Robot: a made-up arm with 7 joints. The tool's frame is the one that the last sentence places. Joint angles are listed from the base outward.
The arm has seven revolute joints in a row. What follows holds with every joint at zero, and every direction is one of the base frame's. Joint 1 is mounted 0.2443 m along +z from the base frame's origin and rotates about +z. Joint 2 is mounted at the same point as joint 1 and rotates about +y. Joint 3 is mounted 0.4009 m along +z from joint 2 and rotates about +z. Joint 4 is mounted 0.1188 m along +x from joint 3 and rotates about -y. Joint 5 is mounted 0.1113 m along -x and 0.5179 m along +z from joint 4 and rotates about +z. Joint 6 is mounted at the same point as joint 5 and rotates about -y. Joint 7 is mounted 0.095 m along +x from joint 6 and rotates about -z. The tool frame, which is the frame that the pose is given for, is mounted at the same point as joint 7; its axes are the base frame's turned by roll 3.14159, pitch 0 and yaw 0 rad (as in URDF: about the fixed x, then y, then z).
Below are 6 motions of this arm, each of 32 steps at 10 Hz.
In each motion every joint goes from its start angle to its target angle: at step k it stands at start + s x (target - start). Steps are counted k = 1, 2, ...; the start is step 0. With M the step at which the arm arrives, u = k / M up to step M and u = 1 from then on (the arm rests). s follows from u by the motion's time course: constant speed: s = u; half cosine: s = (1 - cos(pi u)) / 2; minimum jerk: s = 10 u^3 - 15 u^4 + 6 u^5.
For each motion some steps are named. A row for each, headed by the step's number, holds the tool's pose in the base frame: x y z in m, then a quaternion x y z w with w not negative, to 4 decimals.
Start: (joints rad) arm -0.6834 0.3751 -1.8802 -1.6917 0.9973 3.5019 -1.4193
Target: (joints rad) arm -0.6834 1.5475 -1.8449 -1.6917 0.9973 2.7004 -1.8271
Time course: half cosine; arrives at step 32
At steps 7, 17, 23, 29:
7: -0.3515 -0.4554 0.8097 0.3788 -0.4707 -0.1988 0.7717
17: -0.1633 -0.6534 0.7316 0.6060 -0.2880 -0.3533 0.6519
23: -0.0741 -0.7547 0.6149 0.7002 -0.1742 -0.4528 0.5237
29: -0.0369 -0.8019 0.5253 0.7369 -0.1101 -0.5097 0.4302

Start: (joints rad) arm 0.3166 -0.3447 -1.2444 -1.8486 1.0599 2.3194 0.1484
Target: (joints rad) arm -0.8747 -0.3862 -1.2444 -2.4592 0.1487 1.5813 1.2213
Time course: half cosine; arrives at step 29
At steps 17, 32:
17: -0.1441 -0.6495 0.4414 -0.2234 0.8850 -0.0265 0.4076
32: -0.3170 -0.4959 0.3122 0.0401 0.9003 0.2294 0.3677

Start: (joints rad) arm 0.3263 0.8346 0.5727 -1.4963 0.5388 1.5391 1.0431
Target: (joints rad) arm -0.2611 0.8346 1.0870 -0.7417 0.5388 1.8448 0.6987
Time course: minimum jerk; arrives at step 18
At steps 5, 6, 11, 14, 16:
5: 0.7083 0.6121 0.2427 -0.8362 0.1326 0.5224 0.1020
6: 0.7397 0.5936 0.2855 -0.8413 0.1284 0.5019 0.1544
11: 0.8902 0.3621 0.5684 -0.8211 0.1133 0.3017 0.4712
14: 0.9102 0.2058 0.6827 -0.7809 0.1136 0.1792 0.5875
16: 0.9089 0.1559 0.7129 -0.7656 0.1144 0.1405 0.6172

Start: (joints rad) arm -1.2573 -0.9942 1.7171 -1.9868 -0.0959 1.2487 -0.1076
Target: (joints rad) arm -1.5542 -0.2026 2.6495 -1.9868 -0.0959 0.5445 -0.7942
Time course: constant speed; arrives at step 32
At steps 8, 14, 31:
8: 0.5503 0.4774 0.2158 0.7385 0.1852 -0.4646 0.4522
14: 0.5005 0.5115 0.1980 0.6797 0.2815 -0.5622 0.3777
31: 0.3158 0.6005 0.3124 0.4500 0.5196 -0.6989 0.1974

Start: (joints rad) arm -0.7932 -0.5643 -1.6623 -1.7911 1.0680 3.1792 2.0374
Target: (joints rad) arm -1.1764 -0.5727 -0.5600 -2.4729 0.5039 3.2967 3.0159
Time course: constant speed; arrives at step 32
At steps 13, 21, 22, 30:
13: -0.5337 -0.3435 0.5931 0.7628 0.1693 -0.3994 0.4795
21: -0.3968 -0.4013 0.6135 0.7489 0.2284 -0.3495 0.5146
22: -0.3788 -0.4066 0.6147 0.7471 0.2364 -0.3437 0.5175
30: -0.2321 -0.4328 0.6101 0.7334 0.3036 -0.2997 0.5293

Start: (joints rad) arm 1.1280 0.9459 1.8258 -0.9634 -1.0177 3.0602 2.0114
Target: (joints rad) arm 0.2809 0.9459 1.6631 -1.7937 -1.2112 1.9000 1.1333
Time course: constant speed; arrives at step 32
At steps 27, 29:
27: -0.0058 0.7824 0.6253 -0.8569 -0.4231 -0.0825 0.2829
29: 0.0131 0.7811 0.5949 -0.8606 -0.4441 -0.1036 0.2268

